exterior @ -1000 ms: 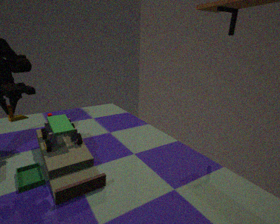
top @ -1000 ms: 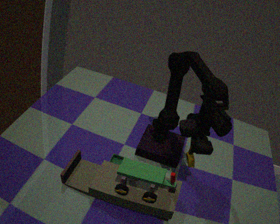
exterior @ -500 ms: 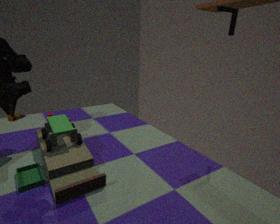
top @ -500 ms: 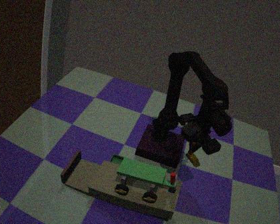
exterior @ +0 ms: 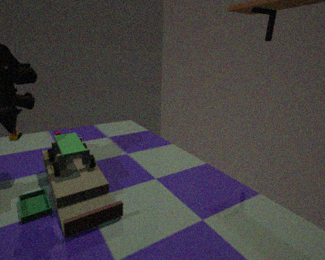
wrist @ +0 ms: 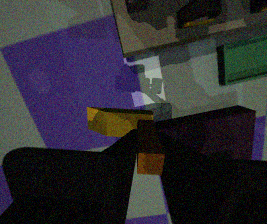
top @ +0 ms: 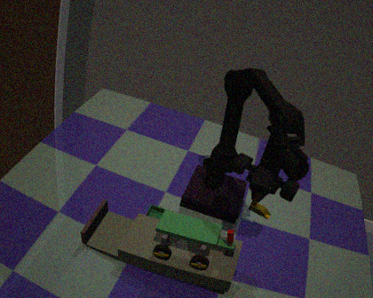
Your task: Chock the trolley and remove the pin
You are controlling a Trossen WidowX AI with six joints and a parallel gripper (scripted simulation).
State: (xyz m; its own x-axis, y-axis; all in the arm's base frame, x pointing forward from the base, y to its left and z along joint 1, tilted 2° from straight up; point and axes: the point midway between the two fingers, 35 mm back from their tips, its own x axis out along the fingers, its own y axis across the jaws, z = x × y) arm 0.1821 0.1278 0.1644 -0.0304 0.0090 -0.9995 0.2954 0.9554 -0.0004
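Right now the red-headed stop pin is 13 cm ahead of my gripper tip, 3 cm to the right of it and 5 cm below it. Also, from my gripper tip: yellow chock (1 cm ahead, 2 cm to the left, 1 cm below); then raised lip (14 cm ahead, 40 cm to the right, 14 cm below); then trolley (15 cm ahead, 14 cm to the right, 7 cm below).
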